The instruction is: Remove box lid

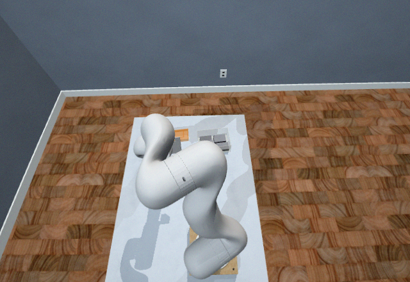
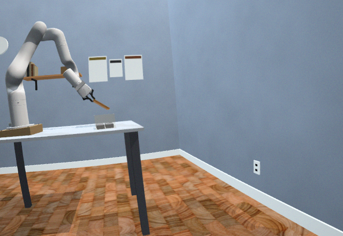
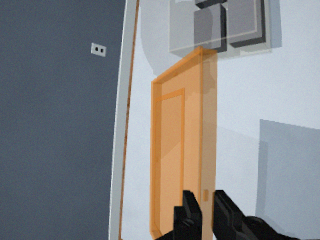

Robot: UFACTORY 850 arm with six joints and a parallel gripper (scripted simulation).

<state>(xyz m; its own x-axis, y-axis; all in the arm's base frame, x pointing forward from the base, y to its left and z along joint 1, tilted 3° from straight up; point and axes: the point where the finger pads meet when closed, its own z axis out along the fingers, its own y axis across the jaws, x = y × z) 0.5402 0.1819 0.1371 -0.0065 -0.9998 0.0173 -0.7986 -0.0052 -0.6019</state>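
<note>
My gripper is now 70 mm short of the lid, 10 mm to the left of it and 50 mm above it. Also, from my hand: box (70 mm ahead, 270 mm to the right, 180 mm below).
</note>
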